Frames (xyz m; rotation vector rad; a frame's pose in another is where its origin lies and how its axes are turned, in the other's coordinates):
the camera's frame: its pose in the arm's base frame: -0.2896 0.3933 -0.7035 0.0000 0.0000 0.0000
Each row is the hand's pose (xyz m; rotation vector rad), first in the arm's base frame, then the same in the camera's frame.
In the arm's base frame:
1: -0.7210 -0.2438 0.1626 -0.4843 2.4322 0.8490
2: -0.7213 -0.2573 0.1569 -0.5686 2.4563 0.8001
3: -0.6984 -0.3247 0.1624 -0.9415 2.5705 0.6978
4: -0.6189 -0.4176 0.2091 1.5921 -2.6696 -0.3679
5: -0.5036 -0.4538 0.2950 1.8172 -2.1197 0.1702
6: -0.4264 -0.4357 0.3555 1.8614 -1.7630 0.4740
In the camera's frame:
1: -0.4314 -0.6371 0.8661 -0.4843 2.4322 0.8490
2: -0.4317 -0.6506 0.8604 -0.5686 2.4563 0.8001
3: -0.4088 -0.7180 0.8659 -0.9415 2.5705 0.6978
4: -0.3293 -0.8109 0.9126 1.5921 -2.6696 -0.3679
5: -0.2140 -0.8471 0.9985 1.8172 -2.1197 0.1702
6: -0.1368 -0.8290 1.0590 1.8614 -1.7630 0.4740

